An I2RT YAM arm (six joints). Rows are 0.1 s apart.
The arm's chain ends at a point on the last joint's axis. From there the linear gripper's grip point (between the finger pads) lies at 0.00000 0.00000 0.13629 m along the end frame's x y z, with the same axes.
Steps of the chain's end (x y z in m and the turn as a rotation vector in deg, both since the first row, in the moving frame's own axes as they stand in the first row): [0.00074, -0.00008, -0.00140, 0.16, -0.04, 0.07]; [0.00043, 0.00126, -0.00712, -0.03, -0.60, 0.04]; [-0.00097, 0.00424, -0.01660, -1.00, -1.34, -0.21]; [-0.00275, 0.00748, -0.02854, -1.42, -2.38, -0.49]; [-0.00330, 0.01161, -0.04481, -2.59, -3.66, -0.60]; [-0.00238, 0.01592, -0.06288, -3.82, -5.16, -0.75]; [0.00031, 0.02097, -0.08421, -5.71, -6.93, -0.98]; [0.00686, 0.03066, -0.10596, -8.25, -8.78, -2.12]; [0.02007, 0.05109, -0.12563, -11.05, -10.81, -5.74]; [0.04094, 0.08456, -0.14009, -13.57, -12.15, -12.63]
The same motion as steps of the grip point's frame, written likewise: [0.00065, -0.00046, -0.00140, 0.16, -0.04, 0.07]; [-0.00100, 0.00133, -0.00713, -0.03, -0.60, 0.04]; [-0.00415, 0.00662, -0.01666, -1.00, -1.34, -0.21]; [-0.00839, 0.01088, -0.02870, -1.42, -2.38, -0.49]; [-0.01196, 0.01781, -0.04523, -2.59, -3.66, -0.60]; [-0.01457, 0.02507, -0.06373, -3.82, -5.16, -0.75]; [-0.01599, 0.03464, -0.08588, -5.71, -6.93, -0.98]; [-0.01351, 0.05052, -0.10896, -8.25, -8.78, -2.12]; [-0.00398, 0.07829, -0.13056, -11.05, -10.81, -5.74]; [0.01627, 0.11919, -0.14689, -13.57, -12.15, -12.63]
